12 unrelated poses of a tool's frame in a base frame.
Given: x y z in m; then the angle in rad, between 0 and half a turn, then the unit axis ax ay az.
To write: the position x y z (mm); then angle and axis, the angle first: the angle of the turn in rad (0 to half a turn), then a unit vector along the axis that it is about. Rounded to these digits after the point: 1 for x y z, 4 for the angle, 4 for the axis.
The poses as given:
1: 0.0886, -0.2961, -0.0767, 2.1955, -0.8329, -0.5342, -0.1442
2: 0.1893, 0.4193, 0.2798, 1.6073, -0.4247, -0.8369, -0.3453
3: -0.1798, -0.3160, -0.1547, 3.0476, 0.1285, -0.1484, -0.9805
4: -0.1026, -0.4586, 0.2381, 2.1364, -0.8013, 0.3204, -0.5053
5: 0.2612, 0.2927, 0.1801, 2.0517, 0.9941, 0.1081, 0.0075
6: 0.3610, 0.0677, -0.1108, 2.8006, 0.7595, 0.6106, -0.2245
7: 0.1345, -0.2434, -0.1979, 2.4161, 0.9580, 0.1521, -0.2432
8: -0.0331, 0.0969, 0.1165, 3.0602, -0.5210, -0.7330, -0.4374
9: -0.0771, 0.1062, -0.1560, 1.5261, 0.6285, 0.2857, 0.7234
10: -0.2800, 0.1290, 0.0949, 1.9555, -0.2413, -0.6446, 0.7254
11: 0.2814, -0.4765, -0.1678, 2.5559, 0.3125, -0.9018, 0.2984
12: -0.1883, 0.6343, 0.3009, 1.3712, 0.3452, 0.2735, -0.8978
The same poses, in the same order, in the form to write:
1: 88.6, -296.1, -76.7, 2.1955, -0.8329, -0.5342, -0.1442
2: 189.3, 419.3, 279.8, 1.6073, -0.4247, -0.8369, -0.3453
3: -179.8, -316.0, -154.7, 3.0476, 0.1285, -0.1484, -0.9805
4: -102.6, -458.6, 238.1, 2.1364, -0.8013, 0.3204, -0.5053
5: 261.2, 292.7, 180.1, 2.0517, 0.9941, 0.1081, 0.0075
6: 361.0, 67.7, -110.8, 2.8006, 0.7595, 0.6106, -0.2245
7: 134.5, -243.4, -197.9, 2.4161, 0.9580, 0.1521, -0.2432
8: -33.1, 96.9, 116.5, 3.0602, -0.5210, -0.7330, -0.4374
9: -77.1, 106.2, -156.0, 1.5261, 0.6285, 0.2857, 0.7234
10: -280.0, 129.0, 94.9, 1.9555, -0.2413, -0.6446, 0.7254
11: 281.4, -476.5, -167.8, 2.5559, 0.3125, -0.9018, 0.2984
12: -188.3, 634.3, 300.9, 1.3712, 0.3452, 0.2735, -0.8978
